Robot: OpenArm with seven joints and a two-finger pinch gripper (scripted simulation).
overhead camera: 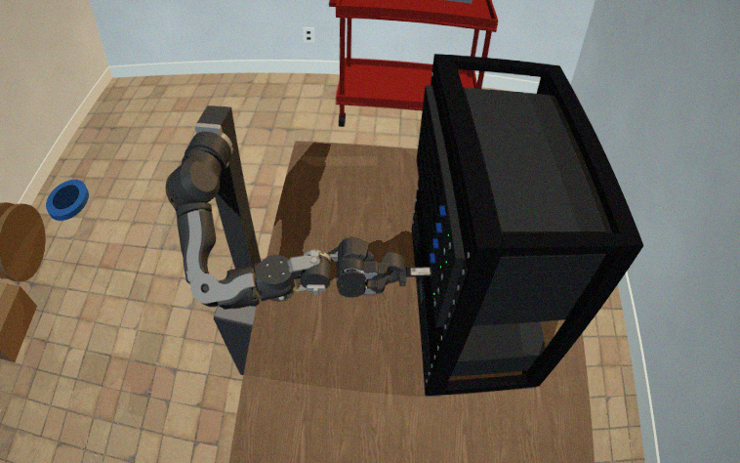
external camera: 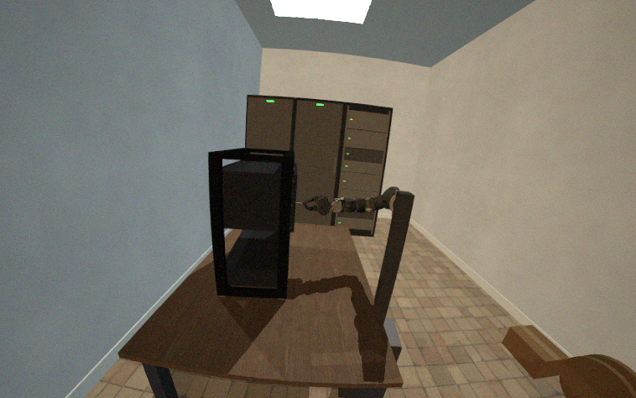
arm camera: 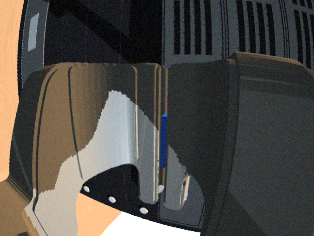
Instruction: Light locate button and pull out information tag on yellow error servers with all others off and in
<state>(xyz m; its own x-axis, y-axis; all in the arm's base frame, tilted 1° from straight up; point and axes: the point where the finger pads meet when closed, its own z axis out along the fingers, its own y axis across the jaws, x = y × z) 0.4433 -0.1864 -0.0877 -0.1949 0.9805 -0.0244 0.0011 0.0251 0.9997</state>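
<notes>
Now: the information tag 4 cm ahead of my hand and 1 cm to the left of it. The rest, counted from my hand: grey locate button (7 cm ahead, 6 cm to the right).
</notes>
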